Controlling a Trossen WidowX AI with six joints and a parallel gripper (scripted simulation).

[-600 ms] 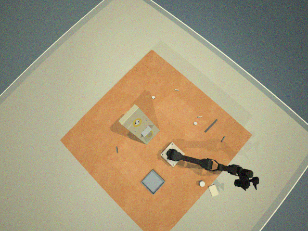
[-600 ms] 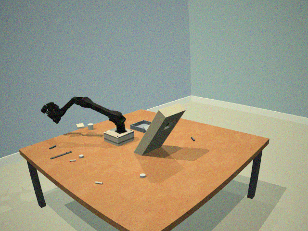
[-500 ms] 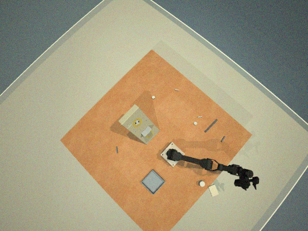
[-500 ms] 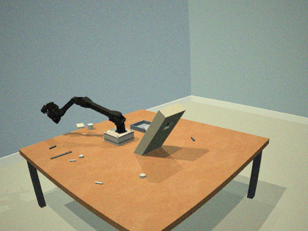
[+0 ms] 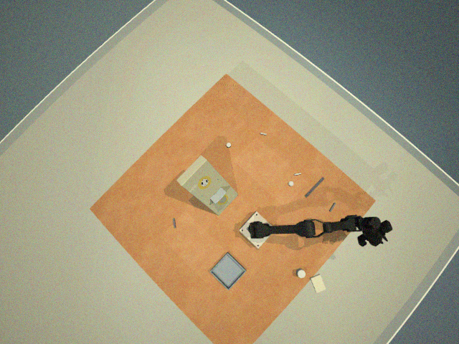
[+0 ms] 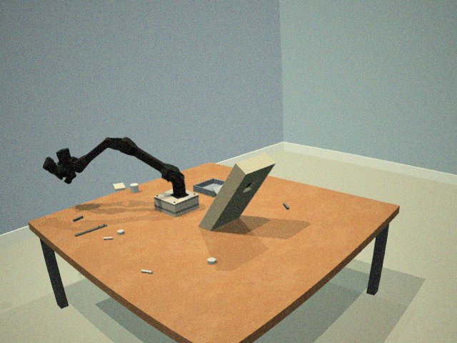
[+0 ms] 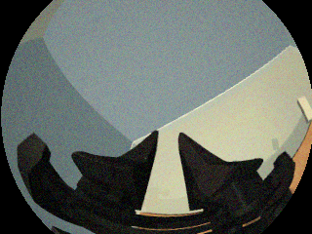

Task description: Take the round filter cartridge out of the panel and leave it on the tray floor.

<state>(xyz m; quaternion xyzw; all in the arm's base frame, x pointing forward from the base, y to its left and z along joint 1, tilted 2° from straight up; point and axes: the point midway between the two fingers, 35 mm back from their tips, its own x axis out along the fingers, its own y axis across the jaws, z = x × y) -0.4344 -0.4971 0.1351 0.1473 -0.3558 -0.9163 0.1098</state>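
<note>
Now: the white cartridge 840 mm ahead of my gripper tip, 570 mm to the left of it and 30 mm above it. The rest, counted from my gripper tip: pale block (400 mm to the left, 180 mm below, 20 mm behind); then blue-grey tray (780 mm to the left, 360 mm ahead, 180 mm below); then beige service panel (800 mm ahead, 570 mm to the left, 40 mm below).
</note>
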